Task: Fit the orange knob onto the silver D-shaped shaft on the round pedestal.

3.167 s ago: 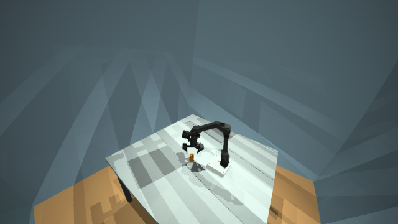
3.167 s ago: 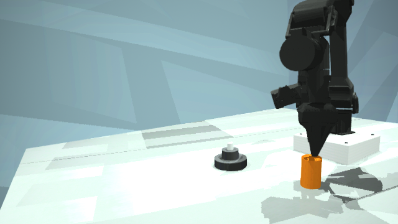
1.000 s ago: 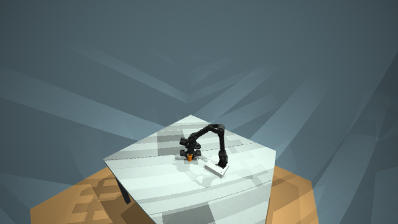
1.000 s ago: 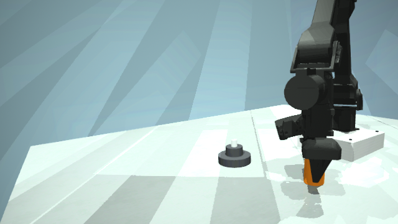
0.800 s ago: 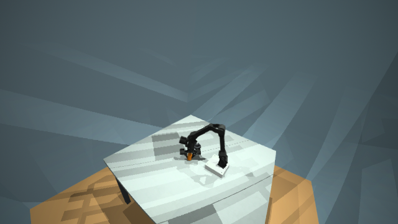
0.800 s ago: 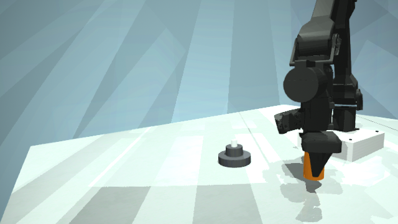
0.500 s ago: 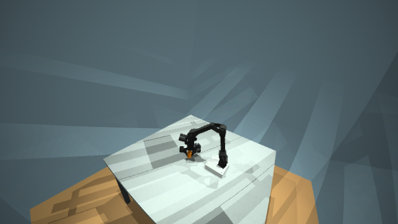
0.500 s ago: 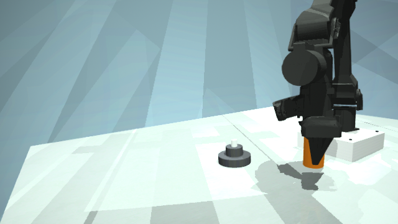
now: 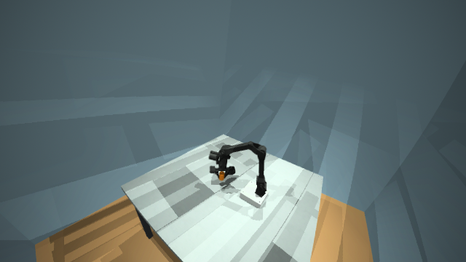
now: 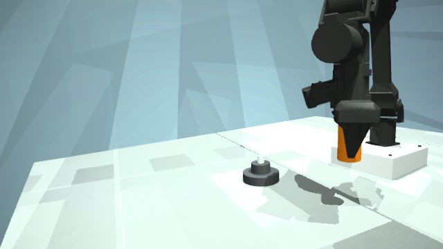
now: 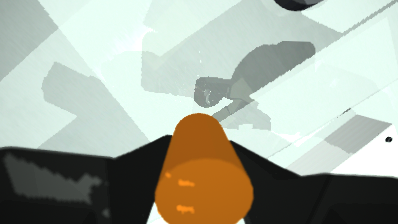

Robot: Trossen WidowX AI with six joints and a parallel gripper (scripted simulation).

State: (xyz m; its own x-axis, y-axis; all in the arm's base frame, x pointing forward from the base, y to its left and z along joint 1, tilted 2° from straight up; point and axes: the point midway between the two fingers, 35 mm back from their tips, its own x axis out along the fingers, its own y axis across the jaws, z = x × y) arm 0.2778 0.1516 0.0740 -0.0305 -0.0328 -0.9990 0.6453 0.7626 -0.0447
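The dark round pedestal is 19 cm to the right of my gripper tip, 7 cm below it and 7 cm ahead of it. From my gripper tip the other things lie so: orange knob: 4 cm above.
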